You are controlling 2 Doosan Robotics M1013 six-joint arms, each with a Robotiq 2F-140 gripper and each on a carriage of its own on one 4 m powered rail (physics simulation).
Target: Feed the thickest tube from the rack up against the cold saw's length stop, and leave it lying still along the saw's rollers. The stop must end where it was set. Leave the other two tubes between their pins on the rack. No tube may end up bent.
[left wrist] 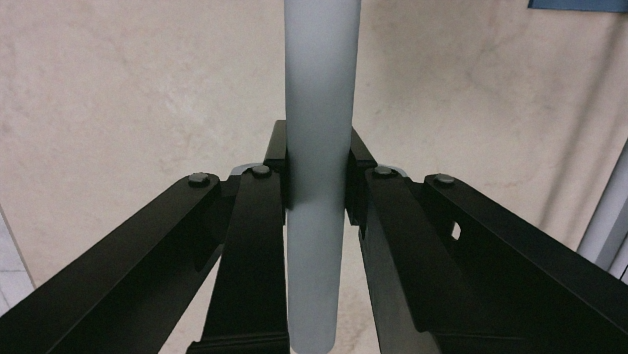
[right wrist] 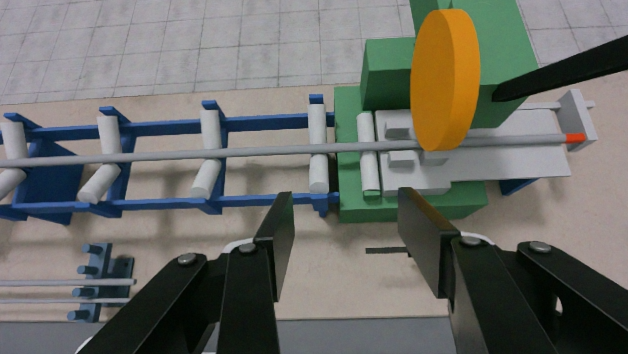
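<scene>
The thickest tube (left wrist: 320, 90) (right wrist: 270, 150) is long, grey and straight. My left gripper (left wrist: 312, 142) is shut on it near its rear end, which shows at the bottom of the left wrist view. In the right wrist view the tube runs along the white rollers (right wrist: 211, 130), through the cold saw (right wrist: 350, 202), to the red-orange pad (right wrist: 575, 138) of the length stop (right wrist: 575, 117); its front end appears to touch the pad. My right gripper (right wrist: 345, 211) is open and empty, in front of the saw. The other two tubes (right wrist: 65, 283) (right wrist: 60, 301) lie between rack pins.
The orange blade guard (right wrist: 445, 80) hides part of the thickest tube. A black handle (right wrist: 565, 67) sticks out to the right. The rollers sit in a blue frame (right wrist: 270, 121). The blue-grey rack (right wrist: 105, 254) stands at the lower left. Long grey shapes cross the left wrist view's right edge.
</scene>
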